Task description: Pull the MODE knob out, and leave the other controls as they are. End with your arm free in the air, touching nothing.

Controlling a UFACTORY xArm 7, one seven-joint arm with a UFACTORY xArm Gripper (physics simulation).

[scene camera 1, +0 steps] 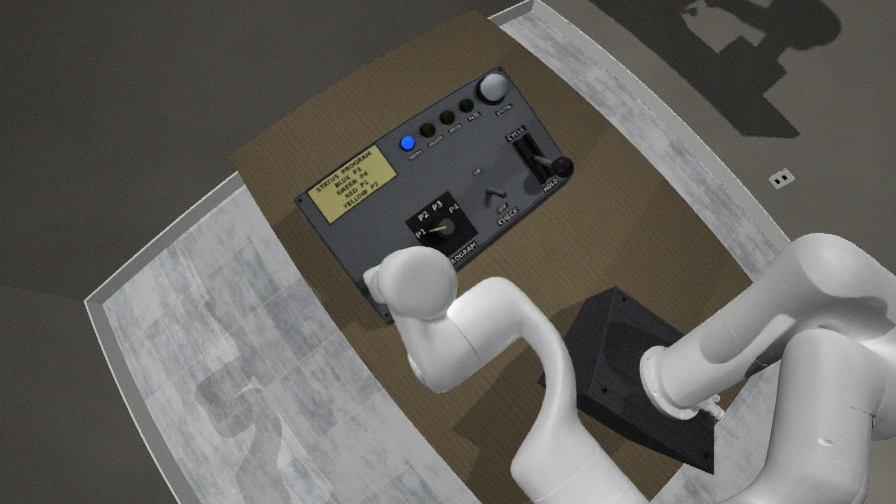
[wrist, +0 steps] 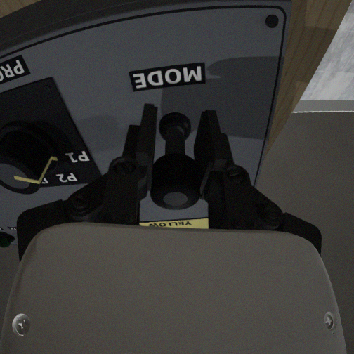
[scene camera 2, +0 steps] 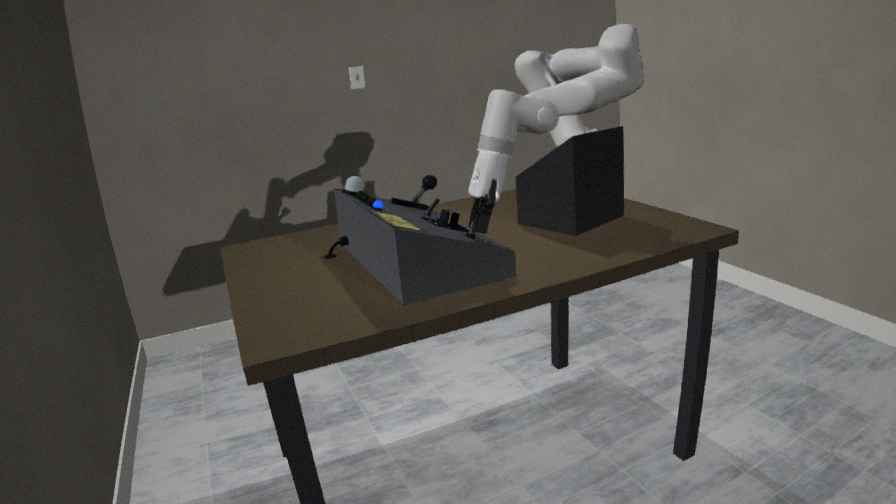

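Note:
The MODE knob (wrist: 176, 181) is a black cylinder in the wrist view, standing off its round collar on a visible length of thinner shaft. My gripper (wrist: 176, 126) (scene camera 2: 479, 218) is shut on the MODE knob, one finger on each side, close over the sloping grey panel (wrist: 115, 42) (scene camera 1: 357, 241) (scene camera 2: 451, 266). In scene camera 1 the arm hides the knob and fingers. The PROGRAM knob (scene camera 1: 446, 226) (scene camera 2: 449, 218) has its yellow line toward P1. The CHECK toggle (scene camera 1: 494, 193) and the black-balled CYCLE/HOLD lever (scene camera 1: 562, 166) (scene camera 2: 429, 182) stand farther along. The blue lamp (scene camera 1: 407, 143) (scene camera 2: 377, 204) is lit.
A white dome (scene camera 1: 493, 87) (scene camera 2: 354, 183) stands at the panel's far corner, beside several dark lamps. A yellow status card (scene camera 1: 352, 183) is on the panel. The dark pedestal (scene camera 1: 632, 351) (scene camera 2: 548, 194) under the arm stands on the wooden table (scene camera 1: 601, 250) (scene camera 2: 300, 300).

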